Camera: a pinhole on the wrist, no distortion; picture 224 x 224 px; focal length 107.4 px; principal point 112.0 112.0 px. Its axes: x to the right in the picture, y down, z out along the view. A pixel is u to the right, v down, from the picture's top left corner.
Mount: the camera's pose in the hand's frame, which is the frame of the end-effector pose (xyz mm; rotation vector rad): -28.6 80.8 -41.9 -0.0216 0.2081 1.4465
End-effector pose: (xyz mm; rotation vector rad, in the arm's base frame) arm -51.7 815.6 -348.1 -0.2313 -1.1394 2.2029
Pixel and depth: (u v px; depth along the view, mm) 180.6 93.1 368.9
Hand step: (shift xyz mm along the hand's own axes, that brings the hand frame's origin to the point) 108.5 355.7 276.6
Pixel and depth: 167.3 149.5 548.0
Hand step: -116.0 459.0 473.7
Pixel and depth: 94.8 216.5 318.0
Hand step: -298.3 114.7 312.5
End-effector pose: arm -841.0 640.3 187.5 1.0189 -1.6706 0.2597
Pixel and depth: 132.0 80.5 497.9
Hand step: 189.4 223.1 416.4
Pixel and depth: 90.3 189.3 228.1
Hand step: -166.1 88.4 207.4
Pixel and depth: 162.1 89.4 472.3
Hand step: 154.1 350.7 376.7
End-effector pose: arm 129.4 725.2 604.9 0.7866 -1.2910 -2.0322
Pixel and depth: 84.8 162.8 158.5
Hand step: -86.5 73.1 128.2
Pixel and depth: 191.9 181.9 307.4
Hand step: -161.3 373.9 246.7
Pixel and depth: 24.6 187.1 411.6
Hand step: -296.0 -153.8 445.9
